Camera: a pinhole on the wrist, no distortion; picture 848 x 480 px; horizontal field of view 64.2 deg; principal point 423.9 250.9 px. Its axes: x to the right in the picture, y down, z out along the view. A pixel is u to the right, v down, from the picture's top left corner.
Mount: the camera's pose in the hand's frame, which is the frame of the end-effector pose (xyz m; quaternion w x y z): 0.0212 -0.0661 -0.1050 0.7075 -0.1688 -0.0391 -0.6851
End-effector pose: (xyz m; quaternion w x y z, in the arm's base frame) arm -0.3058 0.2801 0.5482 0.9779 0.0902 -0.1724 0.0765
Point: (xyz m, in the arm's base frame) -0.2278 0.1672 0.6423
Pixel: 804 381
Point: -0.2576 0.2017 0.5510
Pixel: 762 216
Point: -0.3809 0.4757 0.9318
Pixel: 190 231
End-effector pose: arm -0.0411 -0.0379 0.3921 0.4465 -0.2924 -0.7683 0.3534
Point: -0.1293 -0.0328 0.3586
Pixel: 344 150
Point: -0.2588 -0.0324 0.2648
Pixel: 355 163
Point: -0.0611 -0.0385 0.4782
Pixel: 679 330
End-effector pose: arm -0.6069 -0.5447 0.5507 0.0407 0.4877 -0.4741 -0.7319
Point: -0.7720 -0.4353 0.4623
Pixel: 612 278
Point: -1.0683 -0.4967 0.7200
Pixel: 206 237
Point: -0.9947 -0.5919 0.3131
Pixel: outside the picture
